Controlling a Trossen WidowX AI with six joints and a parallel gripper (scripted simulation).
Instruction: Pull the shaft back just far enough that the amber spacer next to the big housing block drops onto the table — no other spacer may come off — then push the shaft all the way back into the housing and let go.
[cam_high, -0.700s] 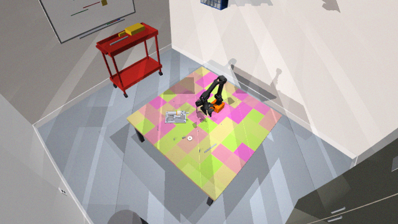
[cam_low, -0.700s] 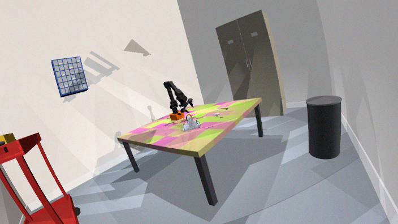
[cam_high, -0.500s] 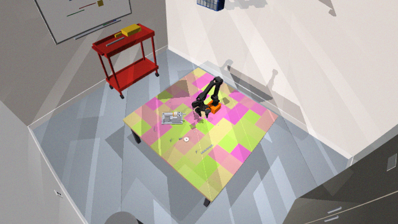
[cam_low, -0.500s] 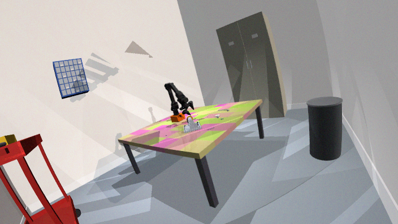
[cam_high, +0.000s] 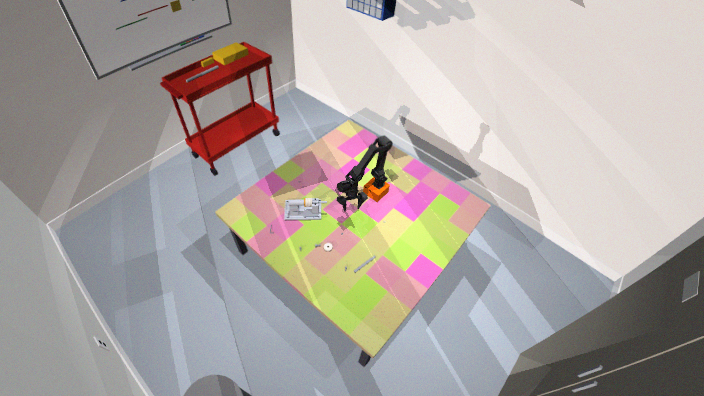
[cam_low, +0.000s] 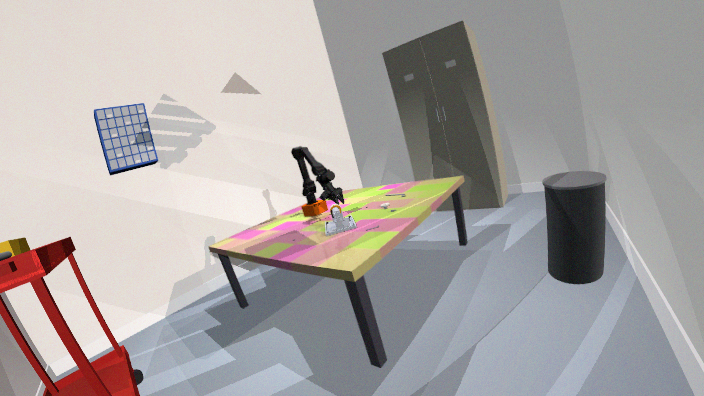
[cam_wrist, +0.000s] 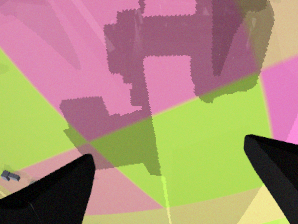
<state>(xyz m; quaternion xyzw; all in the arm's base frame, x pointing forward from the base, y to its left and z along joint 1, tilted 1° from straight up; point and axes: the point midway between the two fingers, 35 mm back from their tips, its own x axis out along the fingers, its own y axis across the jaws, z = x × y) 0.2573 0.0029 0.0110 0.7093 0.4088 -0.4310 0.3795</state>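
The thin shaft is 150 mm ahead of my gripper tip, 190 mm to the right of it and 30 mm above it. Round my gripper tip: white disc (270 mm ahead, 70 mm to the left, 40 mm below).
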